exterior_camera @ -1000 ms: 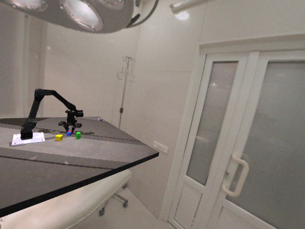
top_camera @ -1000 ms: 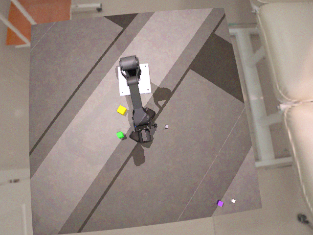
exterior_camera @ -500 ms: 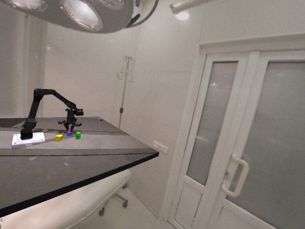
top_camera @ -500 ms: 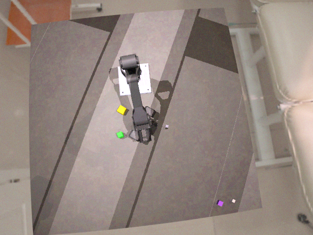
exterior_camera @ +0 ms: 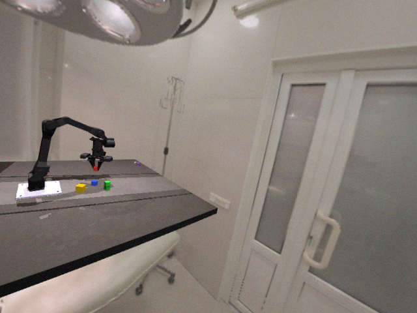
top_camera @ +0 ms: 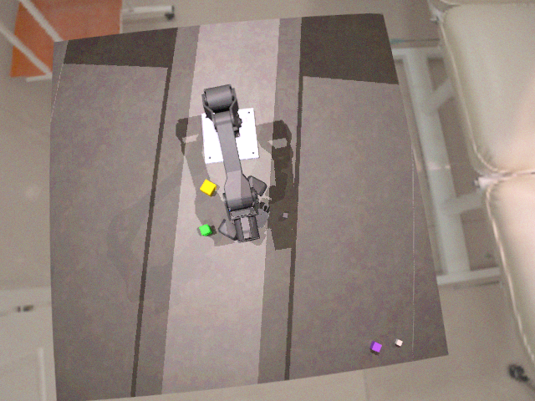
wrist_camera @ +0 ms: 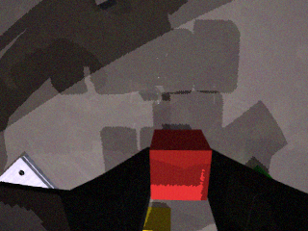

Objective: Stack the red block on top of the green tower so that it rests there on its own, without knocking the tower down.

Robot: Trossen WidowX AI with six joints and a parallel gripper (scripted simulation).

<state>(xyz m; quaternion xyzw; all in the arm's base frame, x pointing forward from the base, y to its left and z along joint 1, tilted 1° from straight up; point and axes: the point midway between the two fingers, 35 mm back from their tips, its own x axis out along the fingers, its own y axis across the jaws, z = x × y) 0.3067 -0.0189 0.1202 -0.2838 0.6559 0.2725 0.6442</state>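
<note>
Right now my gripper tip is 2 cm short of the green block, 14 cm to the left of it and 6 cm above it. The rest, counted from my gripper tip: blue block: 2 cm behind, 3 cm to the right, 8 cm below; then yellow block: 12 cm behind, 10 cm to the right, 8 cm below; then red block: 1 cm above.
</note>
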